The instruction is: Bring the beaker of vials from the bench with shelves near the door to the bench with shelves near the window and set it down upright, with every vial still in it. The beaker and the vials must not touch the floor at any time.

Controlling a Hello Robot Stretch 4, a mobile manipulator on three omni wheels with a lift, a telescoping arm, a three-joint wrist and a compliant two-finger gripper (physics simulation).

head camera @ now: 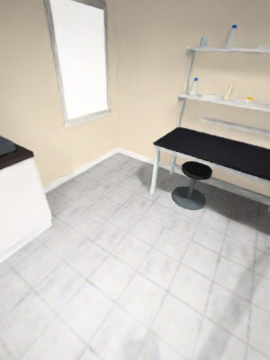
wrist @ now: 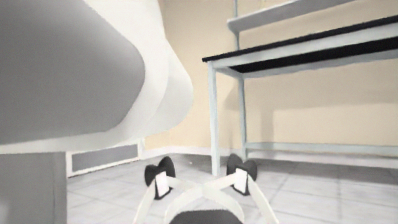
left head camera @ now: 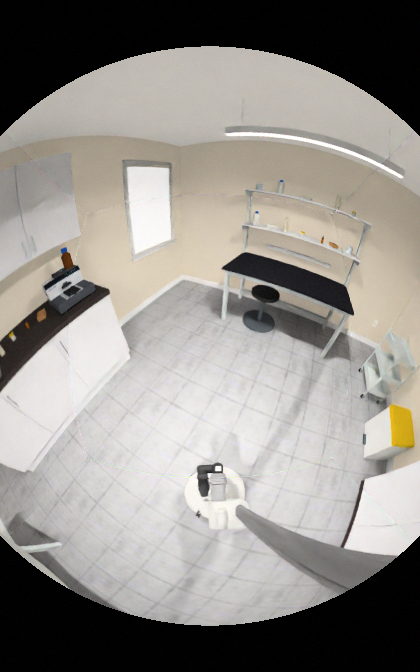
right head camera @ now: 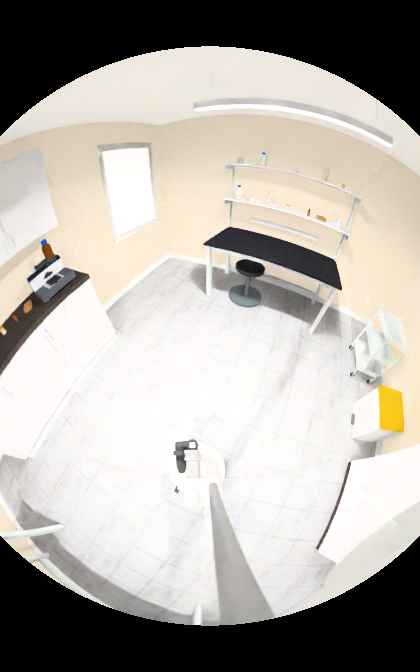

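My gripper (wrist: pixel 200 167) is open in the wrist view, with nothing between its two dark fingertips and tiled floor beyond them. The bench with shelves near the window (head camera: pixel 220 150) (left head camera: pixel 290 280) (right head camera: pixel 275 252) stands across the room, with a black top and two shelves of bottles and small items above it. In the wrist view a black-topped bench with a shelf (wrist: pixel 214 115) stands beyond the fingers to the right; I cannot tell which bench it is. The beaker of vials does not show in any view that I can make out.
A black stool (head camera: pixel 196 170) (left head camera: pixel 265 293) (right head camera: pixel 250 268) stands at the window bench's front. A white cabinet counter (head camera: pixel 20 200) (left head camera: pixel 95 345) (right head camera: pixel 80 325) is on the left. A yellow-topped bin (left head camera: pixel 402 426) (right head camera: pixel 391 410) and another white cabinet (left head camera: pixel 385 510) (right head camera: pixel 370 500) are on the right.
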